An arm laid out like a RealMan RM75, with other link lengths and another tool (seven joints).
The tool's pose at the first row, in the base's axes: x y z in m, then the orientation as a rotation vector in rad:
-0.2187, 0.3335, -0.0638, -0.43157, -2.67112, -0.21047
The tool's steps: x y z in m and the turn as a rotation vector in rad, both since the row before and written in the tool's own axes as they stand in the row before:
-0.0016, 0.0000, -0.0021, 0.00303, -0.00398, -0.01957
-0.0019, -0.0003, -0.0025, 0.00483, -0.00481, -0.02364
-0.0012, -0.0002, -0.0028, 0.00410, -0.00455, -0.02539
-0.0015, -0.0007, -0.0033, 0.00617, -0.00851, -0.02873
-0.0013, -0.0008, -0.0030, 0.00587, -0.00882, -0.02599
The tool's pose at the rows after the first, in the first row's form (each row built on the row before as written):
-0.2165, 0.3326, -0.0626, -0.40546, -2.68016, -0.21159
-0.2140, 0.3313, -0.0612, -0.37342, -2.69080, -0.21135
-0.2119, 0.3303, -0.0592, -0.33906, -2.70125, -0.21261
-0.2095, 0.3287, -0.0569, -0.30015, -2.71596, -0.21153
-0.2074, 0.3271, -0.0548, -0.26483, -2.72996, -0.21001

